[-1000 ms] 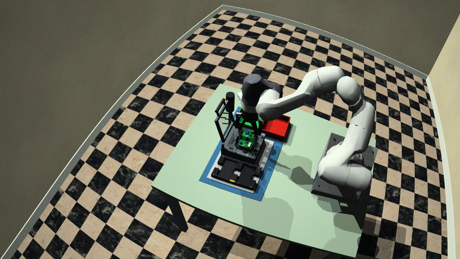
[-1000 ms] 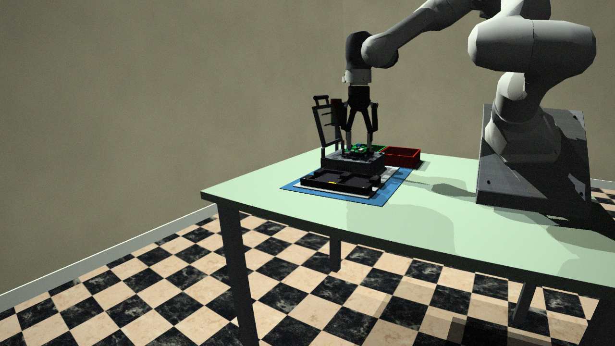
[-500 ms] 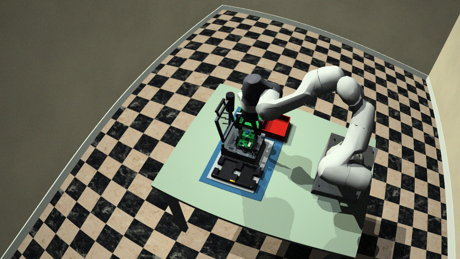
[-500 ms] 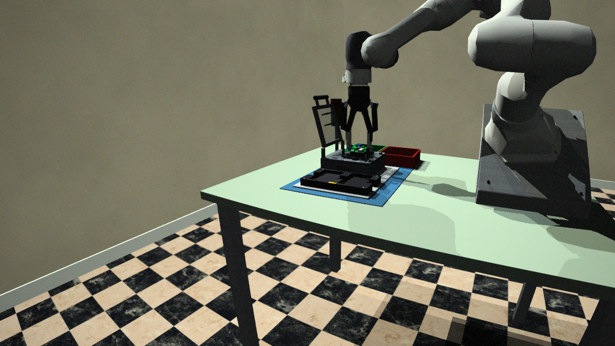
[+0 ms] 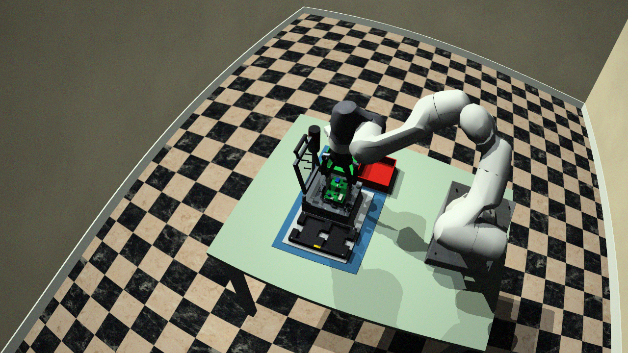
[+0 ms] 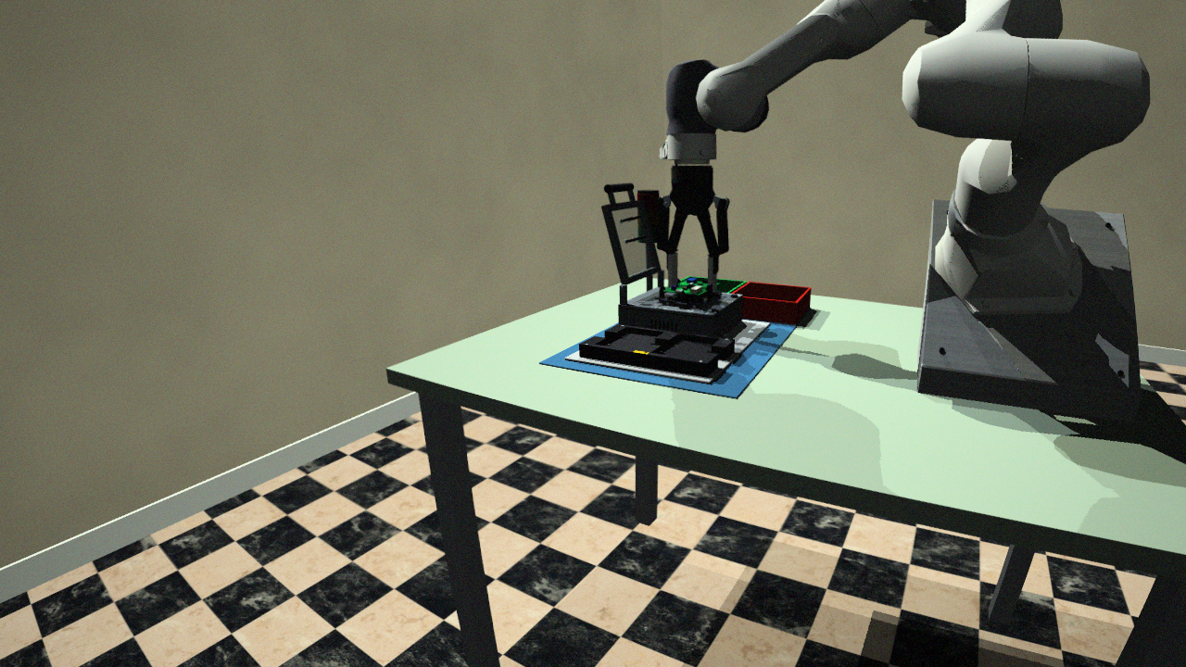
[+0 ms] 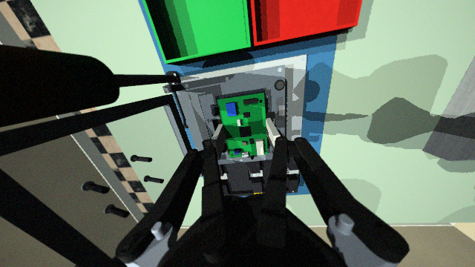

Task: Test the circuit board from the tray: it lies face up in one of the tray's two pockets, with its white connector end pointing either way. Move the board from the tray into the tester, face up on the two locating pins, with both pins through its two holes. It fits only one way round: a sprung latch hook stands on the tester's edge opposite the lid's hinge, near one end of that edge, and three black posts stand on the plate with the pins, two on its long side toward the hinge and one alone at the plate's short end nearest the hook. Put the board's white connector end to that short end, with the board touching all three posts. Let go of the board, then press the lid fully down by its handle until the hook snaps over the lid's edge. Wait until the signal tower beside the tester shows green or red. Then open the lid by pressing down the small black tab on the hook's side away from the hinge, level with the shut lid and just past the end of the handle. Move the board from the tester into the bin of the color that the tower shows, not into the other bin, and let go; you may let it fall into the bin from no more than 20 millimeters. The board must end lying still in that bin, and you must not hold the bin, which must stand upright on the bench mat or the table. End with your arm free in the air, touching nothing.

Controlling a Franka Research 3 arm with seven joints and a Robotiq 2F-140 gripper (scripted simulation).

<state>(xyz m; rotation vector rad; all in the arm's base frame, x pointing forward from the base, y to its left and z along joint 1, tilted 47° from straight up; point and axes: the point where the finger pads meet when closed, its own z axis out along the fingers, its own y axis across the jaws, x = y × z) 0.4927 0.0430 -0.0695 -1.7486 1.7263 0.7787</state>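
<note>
Right now the green circuit board is 2 cm below my hand. Also, from my hand: tester plate (1 cm ahead, 1 cm to the left, 4 cm below); tester lid (13 cm ahead, 8 cm above); green bin (5 cm ahead, 20 cm to the right, 9 cm below).
</note>
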